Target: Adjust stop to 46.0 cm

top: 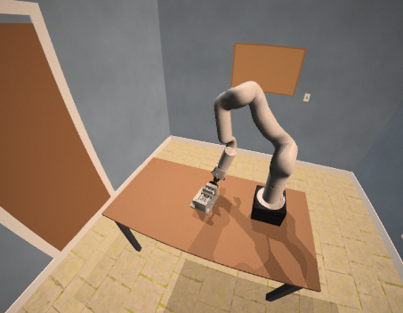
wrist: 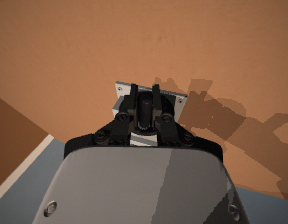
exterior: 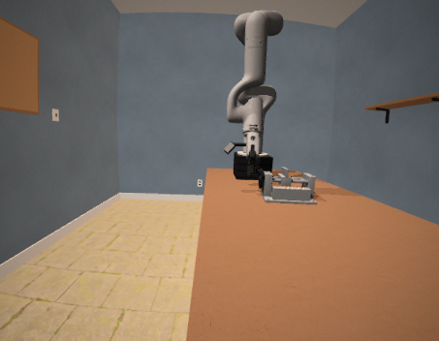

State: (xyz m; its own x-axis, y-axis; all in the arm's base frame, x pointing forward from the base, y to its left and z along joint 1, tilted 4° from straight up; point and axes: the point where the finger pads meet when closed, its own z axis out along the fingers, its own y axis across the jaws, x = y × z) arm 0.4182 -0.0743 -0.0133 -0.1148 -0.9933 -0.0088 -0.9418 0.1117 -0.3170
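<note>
The black handwheel lies 20 mm to the left of my hand and 10 mm below it. Round my hand: dark round handwheel handle (10 mm to the left).
</note>
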